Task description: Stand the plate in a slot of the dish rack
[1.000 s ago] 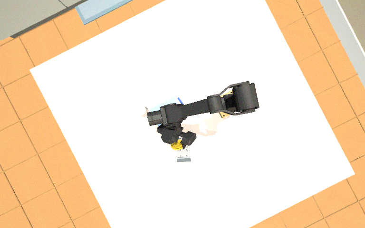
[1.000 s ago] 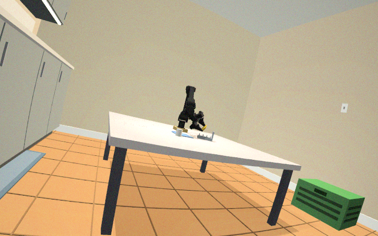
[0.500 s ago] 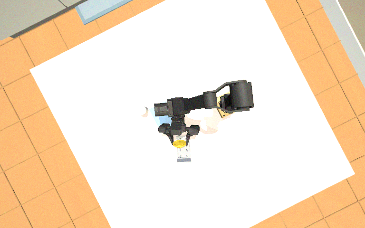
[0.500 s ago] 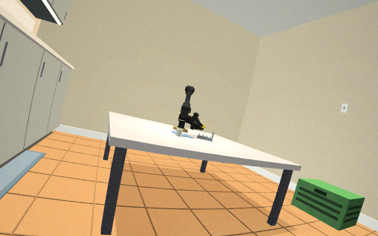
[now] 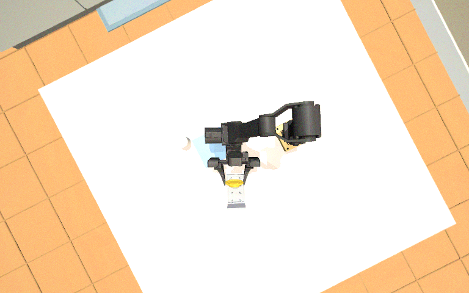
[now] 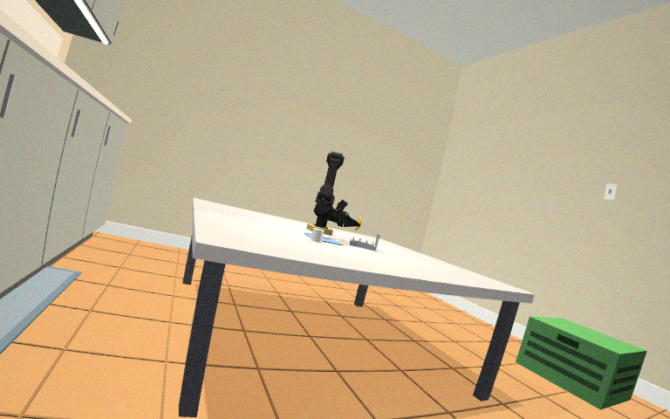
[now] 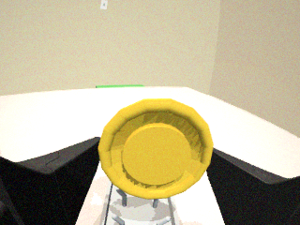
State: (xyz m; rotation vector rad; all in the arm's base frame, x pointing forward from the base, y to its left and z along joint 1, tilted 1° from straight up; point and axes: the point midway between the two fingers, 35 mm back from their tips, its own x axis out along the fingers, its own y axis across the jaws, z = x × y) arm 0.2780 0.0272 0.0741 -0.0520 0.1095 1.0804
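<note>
Right now the grey dish rack is 8 cm below my gripper tip, 3 cm to the left of it and 1 cm ahead of it. The rest, counted from my gripper tip: yellow plate (1 cm to the right); blue utensil (16 cm to the right, 10 cm below, 10 cm behind); mat (17 cm to the right, 10 cm below).
</note>
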